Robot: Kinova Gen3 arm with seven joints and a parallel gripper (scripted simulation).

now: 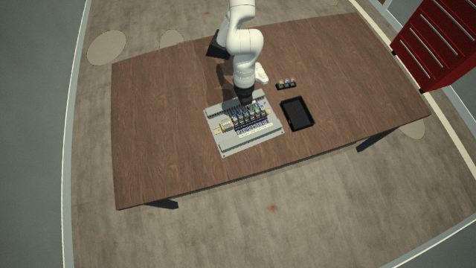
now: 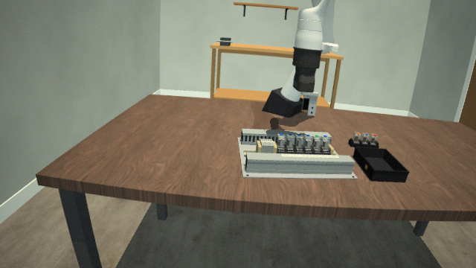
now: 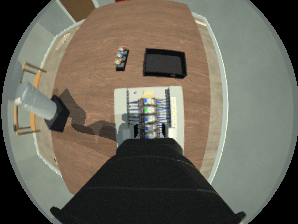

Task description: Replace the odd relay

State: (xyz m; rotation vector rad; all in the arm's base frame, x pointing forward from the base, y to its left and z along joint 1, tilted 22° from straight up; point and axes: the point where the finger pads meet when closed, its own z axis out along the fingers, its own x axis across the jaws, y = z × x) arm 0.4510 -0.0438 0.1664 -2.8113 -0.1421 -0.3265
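Now: hand 11 cm above the grey relay, 4 cm to the right of it and 1 cm past it. Round my hand: black tray: 24 cm to the left, 14 cm below, 4 cm ahead; then black stand: 25 cm to the left, 15 cm below, 14 cm behind.
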